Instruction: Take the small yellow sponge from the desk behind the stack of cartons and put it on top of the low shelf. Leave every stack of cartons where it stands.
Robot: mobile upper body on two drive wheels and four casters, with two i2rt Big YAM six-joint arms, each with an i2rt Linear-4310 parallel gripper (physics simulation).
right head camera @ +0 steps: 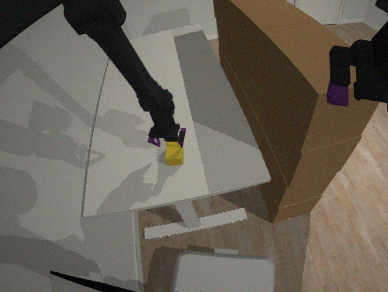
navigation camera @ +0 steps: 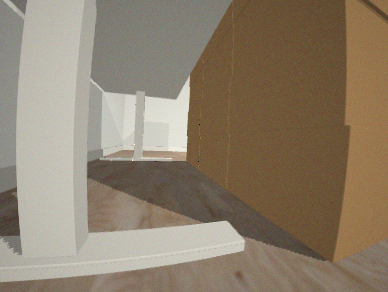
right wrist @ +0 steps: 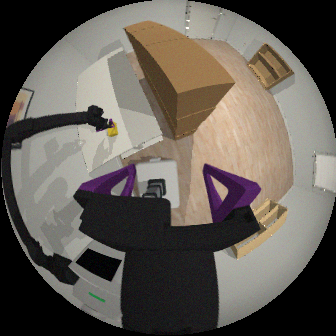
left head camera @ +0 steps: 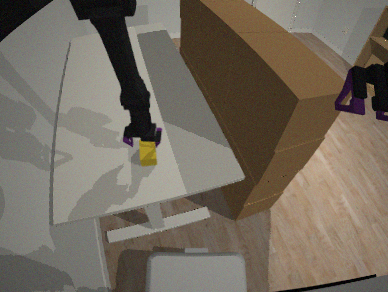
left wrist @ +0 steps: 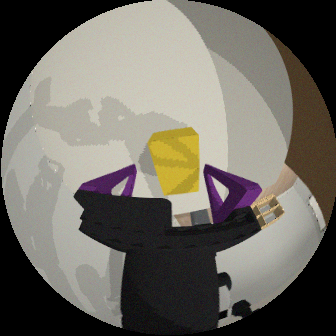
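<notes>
The small yellow sponge lies on the pale desk. My left gripper is open at the sponge's near end, with a finger to each side and a gap at both sides in the left wrist view. How high the fingertips are above the desk top is hard to tell. My right gripper is open and empty, away from the desk. The stack of cartons stands upright along the desk.
Two wooden shelf units, one at the upper right and one at the lower right, show in the right wrist view; I cannot tell which is the low shelf. The desk leg and its foot are close to the navigation camera.
</notes>
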